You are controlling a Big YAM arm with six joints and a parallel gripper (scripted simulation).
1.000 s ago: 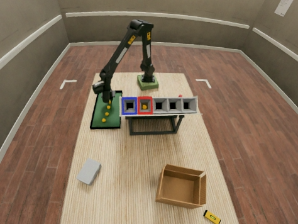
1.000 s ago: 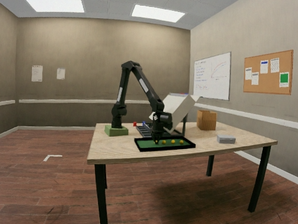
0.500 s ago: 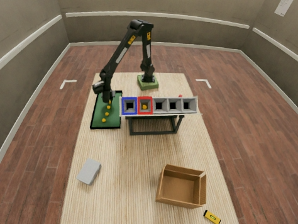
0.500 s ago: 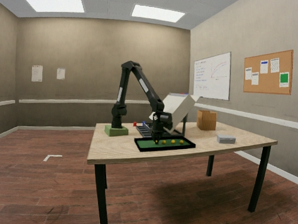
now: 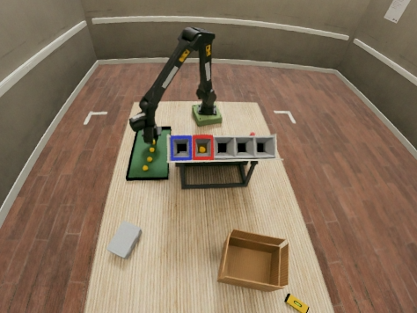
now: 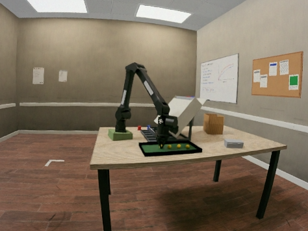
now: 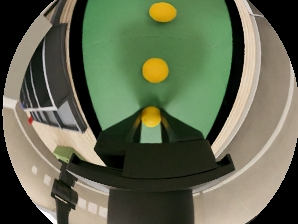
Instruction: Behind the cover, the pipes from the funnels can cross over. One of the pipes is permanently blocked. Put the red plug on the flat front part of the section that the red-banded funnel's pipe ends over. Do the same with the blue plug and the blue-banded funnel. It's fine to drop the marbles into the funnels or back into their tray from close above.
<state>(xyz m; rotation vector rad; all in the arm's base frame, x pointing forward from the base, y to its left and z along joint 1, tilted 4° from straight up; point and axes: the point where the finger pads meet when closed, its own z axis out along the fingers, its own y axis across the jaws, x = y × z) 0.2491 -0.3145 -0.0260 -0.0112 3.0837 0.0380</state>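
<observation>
My hand is 6 cm short of the green marble tray, 1 cm to the left of it and 1 cm above it. The rest, counted from my hand: yellow level 82 cm ahead, 58 cm to the left, 1 cm below; white cover 32 cm to the left, 19 cm above, 17 cm ahead; grey block 55 cm ahead, 6 cm to the right, 1 cm above.
</observation>
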